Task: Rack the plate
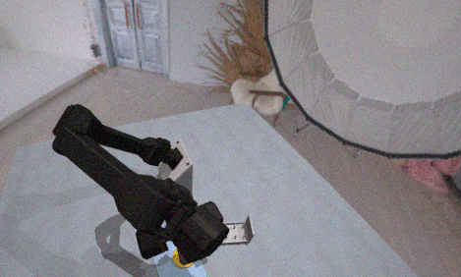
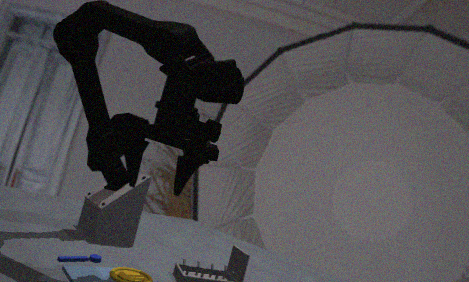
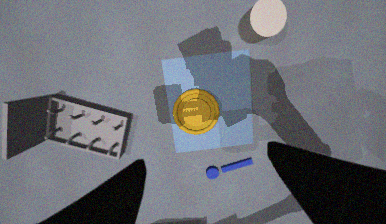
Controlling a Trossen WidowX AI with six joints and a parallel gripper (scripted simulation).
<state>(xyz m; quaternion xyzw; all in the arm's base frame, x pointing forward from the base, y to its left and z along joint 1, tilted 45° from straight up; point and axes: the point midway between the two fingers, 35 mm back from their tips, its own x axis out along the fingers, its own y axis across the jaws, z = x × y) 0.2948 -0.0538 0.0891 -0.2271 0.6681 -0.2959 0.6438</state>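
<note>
Now: the yellow plate 1 cm behind my gripper tip and 15 cm below it. From my gripper tip the other things lie so: white cup (10 cm ahead, 10 cm to the right, 14 cm below); then blue spoon (12 cm behind, 3 cm to the right, 16 cm below); then light blue mat (2 cm to the right, 16 cm below).
</note>
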